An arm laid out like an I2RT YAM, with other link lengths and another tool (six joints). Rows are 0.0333 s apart.
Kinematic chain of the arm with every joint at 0, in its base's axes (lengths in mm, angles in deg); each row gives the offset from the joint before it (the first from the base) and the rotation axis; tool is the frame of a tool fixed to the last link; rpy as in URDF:
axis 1: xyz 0 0 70.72 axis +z
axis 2: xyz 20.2 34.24 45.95 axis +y
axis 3: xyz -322.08 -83.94 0 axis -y
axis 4: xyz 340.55 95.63 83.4 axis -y
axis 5: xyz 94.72 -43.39 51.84 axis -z
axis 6: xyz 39.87 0 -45.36 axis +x
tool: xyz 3 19 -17 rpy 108.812 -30.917 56.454
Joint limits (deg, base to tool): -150..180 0..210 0..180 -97..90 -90..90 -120..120
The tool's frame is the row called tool.
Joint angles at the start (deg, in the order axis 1, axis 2, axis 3, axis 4, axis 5, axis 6): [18.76, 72.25, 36.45, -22.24, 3.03, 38.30]
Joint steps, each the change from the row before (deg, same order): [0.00, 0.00, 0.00, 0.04, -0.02, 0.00]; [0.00, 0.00, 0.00, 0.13, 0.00, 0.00]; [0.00, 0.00, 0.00, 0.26, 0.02, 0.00]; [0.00, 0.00, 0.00, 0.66, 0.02, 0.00]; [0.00, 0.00, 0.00, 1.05, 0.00, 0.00]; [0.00, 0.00, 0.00, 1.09, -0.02, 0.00]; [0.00, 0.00, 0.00, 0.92, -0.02, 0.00]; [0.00, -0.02, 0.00, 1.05, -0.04, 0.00]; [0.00, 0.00, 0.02, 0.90, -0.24, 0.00]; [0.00, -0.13, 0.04, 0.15, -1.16, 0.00]
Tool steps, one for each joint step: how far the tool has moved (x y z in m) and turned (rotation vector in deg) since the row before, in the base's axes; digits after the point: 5 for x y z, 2 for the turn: [0.00007, 0.00004, 0.00006, 0.03, -0.03, 0.01]; [0.00025, 0.00008, 0.00018, 0.04, -0.12, 0.00]; [0.00050, 0.00015, 0.00035, 0.07, -0.25, -0.01]; [0.00125, 0.00041, 0.00091, 0.20, -0.63, -0.01]; [0.00196, 0.00067, 0.00148, 0.34, -0.99, 0.00]; [0.00200, 0.00070, 0.00159, 0.37, -1.03, 0.01]; [0.00166, 0.00058, 0.00137, 0.31, -0.87, 0.01]; [0.00184, 0.00066, 0.00171, 0.37, -1.00, 0.02]; [0.00155, 0.00072, 0.00161, 0.48, -0.81, 0.15]; [-0.00030, 0.00083, 0.00162, 0.97, -0.01, 0.72]
